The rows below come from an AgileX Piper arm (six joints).
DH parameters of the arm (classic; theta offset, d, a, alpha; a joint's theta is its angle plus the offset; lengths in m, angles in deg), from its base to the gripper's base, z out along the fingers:
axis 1: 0 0.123 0 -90
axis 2: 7.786 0 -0.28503 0
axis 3: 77.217 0 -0.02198 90
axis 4: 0 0.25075 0 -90
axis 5: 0 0 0 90
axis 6: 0 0.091 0 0
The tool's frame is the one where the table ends.
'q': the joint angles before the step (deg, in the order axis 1, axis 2, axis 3, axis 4, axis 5, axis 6). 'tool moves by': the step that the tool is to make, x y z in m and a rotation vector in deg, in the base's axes. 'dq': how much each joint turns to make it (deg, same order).
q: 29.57, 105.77, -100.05, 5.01, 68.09, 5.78
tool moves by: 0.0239, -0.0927, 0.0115, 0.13, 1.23, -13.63
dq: -14.13, -2.87, 1.35, 0.68, 2.64, -0.27
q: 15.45, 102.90, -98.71, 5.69, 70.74, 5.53
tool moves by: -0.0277, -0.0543, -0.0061, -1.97, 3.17, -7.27
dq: -7.19, -7.38, 10.79, -1.31, 0.09, 0.11
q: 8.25, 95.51, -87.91, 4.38, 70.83, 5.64
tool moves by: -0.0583, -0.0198, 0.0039, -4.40, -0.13, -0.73
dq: -0.95, -12.16, 12.89, -4.38, -0.27, 0.00
